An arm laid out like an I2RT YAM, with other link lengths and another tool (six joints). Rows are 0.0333 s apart.
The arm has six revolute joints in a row. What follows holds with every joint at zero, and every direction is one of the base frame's. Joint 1 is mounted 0.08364 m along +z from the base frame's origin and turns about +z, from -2.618 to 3.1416 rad. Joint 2 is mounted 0.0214 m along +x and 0.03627 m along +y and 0.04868 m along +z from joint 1 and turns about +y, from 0 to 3.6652 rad. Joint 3 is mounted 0.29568 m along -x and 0.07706 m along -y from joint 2 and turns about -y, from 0 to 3.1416 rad. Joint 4 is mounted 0.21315 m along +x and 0.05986 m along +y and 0.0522 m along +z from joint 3 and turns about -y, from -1.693 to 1.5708 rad. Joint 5 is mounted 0.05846 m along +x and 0.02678 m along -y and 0.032 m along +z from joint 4 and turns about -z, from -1.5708 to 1.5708 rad. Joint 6 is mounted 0.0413 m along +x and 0.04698 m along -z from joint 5 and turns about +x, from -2.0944 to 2.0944 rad. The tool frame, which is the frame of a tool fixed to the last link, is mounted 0.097 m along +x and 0.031 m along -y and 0.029 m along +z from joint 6; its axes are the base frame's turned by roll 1.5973, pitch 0.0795 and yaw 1.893 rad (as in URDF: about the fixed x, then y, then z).
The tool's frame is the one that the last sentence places.
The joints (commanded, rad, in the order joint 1, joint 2, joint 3, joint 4, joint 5, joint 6), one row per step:
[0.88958, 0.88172, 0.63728, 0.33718, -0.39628, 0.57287]
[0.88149, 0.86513, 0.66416, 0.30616, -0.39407, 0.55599]
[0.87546, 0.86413, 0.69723, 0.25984, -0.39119, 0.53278]
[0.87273, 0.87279, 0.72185, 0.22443, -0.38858, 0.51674]
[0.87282, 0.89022, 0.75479, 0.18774, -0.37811, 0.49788]
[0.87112, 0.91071, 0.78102, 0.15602, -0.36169, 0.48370]
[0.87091, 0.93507, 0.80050, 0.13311, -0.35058, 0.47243]
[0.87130, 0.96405, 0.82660, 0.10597, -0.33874, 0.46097]
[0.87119, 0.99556, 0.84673, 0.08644, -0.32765, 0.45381]
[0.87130, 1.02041, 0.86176, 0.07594, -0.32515, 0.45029]
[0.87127, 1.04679, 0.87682, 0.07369, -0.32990, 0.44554]
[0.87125, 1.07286, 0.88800, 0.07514, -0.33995, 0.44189]
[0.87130, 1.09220, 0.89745, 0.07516, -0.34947, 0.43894]
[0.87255, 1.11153, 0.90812, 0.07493, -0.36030, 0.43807]
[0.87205, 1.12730, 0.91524, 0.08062, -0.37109, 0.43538]
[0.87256, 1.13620, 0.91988, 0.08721, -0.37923, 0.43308]
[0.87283, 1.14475, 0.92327, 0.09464, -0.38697, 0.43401]
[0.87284, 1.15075, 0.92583, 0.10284, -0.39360, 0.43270]
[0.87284, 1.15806, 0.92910, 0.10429, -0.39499, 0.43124]
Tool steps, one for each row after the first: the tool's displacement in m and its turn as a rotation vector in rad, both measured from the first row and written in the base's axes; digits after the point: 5 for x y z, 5 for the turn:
[-0.00087, -0.00461, 0.00960, 0.00500, -0.02383, -0.01183]
[0.00010, -0.00615, 0.01536, -0.01108, -0.03800, -0.02262]
[0.00198, -0.00533, 0.01723, -0.03077, -0.04079, -0.02882]
[0.00545, -0.00323, 0.02040, -0.05256, -0.04472, -0.03990]
[0.01059, -0.00123, 0.02075, -0.07710, -0.04092, -0.05788]
[0.01555, 0.00228, 0.01887, -0.10250, -0.03382, -0.06854]
[0.02112, 0.00662, 0.01762, -0.13005, -0.02575, -0.07892]
[0.02724, 0.01149, 0.01437, -0.15723, -0.01329, -0.08861]
[0.03136, 0.01594, 0.01218, -0.17460, -0.00423, -0.08990]
[0.03504, 0.02145, 0.01116, -0.18661, -0.00057, -0.08439]
[0.03812, 0.02742, 0.00912, -0.19774, 0.00403, -0.07353]
[0.04014, 0.03203, 0.00779, -0.20577, 0.00719, -0.06332]
[0.04175, 0.03698, 0.00674, -0.21222, 0.01166, -0.05068]
[0.04327, 0.04100, 0.00641, -0.21451, 0.01093, -0.04017]
[0.04375, 0.04368, 0.00717, -0.21275, 0.00717, -0.03164]
[0.04430, 0.04618, 0.00752, -0.21012, 0.00656, -0.02380]
[0.04462, 0.04807, 0.00851, -0.20631, 0.00224, -0.01746]
[0.04568, 0.04967, 0.00804, -0.20862, 0.00247, -0.01588]

